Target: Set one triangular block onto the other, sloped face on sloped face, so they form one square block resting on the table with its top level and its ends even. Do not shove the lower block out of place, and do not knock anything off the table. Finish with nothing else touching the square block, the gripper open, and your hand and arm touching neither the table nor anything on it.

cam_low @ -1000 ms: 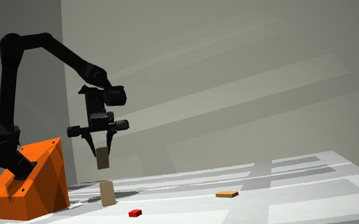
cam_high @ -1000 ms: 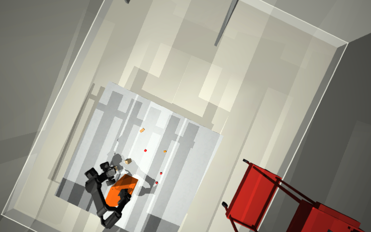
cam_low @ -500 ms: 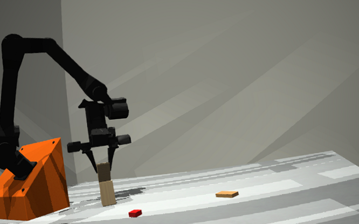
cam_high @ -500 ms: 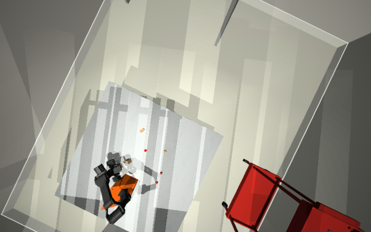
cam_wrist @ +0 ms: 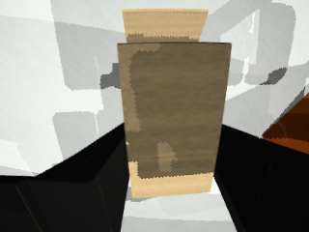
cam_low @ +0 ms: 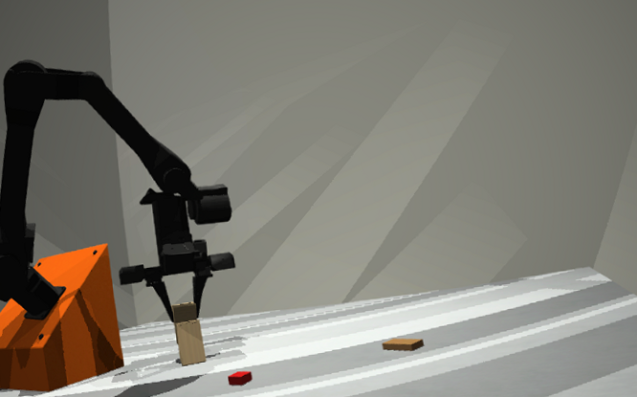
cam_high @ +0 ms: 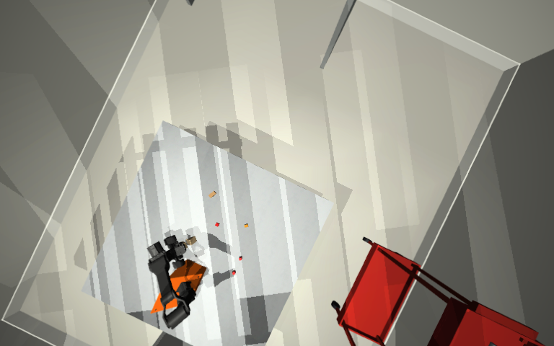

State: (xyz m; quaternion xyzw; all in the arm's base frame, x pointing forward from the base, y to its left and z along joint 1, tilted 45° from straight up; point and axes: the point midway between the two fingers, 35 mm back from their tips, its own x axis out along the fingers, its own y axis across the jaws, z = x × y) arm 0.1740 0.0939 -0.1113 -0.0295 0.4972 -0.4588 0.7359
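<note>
Now: gripper tip 50 mm above the darker triangular block, 30 mm to the left of it and 30 mm short of it. From my gripper tip the other things lie so: lighter triangular block: 10 mm above; then flat brown block: 360 mm ahead, 60 mm below, 10 mm to the left; then orange piece: 290 mm to the right, 290 mm ahead, 60 mm below.
</note>
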